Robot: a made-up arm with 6 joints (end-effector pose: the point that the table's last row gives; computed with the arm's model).
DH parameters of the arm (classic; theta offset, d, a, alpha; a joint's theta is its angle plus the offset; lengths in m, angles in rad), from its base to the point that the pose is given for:
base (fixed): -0.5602 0 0.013 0
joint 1: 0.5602 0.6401 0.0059 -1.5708
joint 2: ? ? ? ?
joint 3: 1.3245 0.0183 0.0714 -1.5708
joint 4: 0 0.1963 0.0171 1.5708
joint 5: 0 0.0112 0.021 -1.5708
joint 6: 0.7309 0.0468 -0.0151 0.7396
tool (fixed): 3.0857 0.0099 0 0
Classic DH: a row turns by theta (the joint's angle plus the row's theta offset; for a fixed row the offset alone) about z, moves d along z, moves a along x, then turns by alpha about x.
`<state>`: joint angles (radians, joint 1 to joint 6).
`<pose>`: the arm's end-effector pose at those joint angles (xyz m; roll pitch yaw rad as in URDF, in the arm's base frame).
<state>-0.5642 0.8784 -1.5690 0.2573 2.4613 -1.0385</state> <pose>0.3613 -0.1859 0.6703 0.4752 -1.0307 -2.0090</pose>
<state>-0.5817 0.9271 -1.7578 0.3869 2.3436 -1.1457</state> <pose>0.3742 -0.2002 0.6744 0.9011 -0.8303 -2.5025</pose>
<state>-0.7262 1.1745 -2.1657 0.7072 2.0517 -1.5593</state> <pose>0.3743 -0.2712 0.6246 1.1519 -0.0759 -3.0126</pose>
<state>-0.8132 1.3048 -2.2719 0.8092 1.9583 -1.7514</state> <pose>0.3556 -0.3050 0.5812 1.1470 0.1720 3.1333</pose>
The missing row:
joint 2: -1.3245 0 0.2698 0
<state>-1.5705 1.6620 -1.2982 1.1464 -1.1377 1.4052</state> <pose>-0.0358 -0.3159 0.3317 1.3922 -0.0932 -1.4356</pose>
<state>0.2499 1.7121 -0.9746 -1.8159 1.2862 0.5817</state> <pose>0.1471 0.0116 0.3302 -3.0384 -0.9358 -2.2667</pose>
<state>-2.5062 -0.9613 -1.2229 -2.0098 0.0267 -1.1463</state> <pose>0.0270 -0.0346 1.0311 -1.4844 -0.7023 1.5950</pose>
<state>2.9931 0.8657 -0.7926 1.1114 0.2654 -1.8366</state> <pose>-0.2931 0.0296 0.5040 2.1578 -0.1446 -0.1084</pose>
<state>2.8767 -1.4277 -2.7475 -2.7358 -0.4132 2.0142</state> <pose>0.4278 -0.1585 0.8607 -0.8535 -0.6966 2.8035</pose>
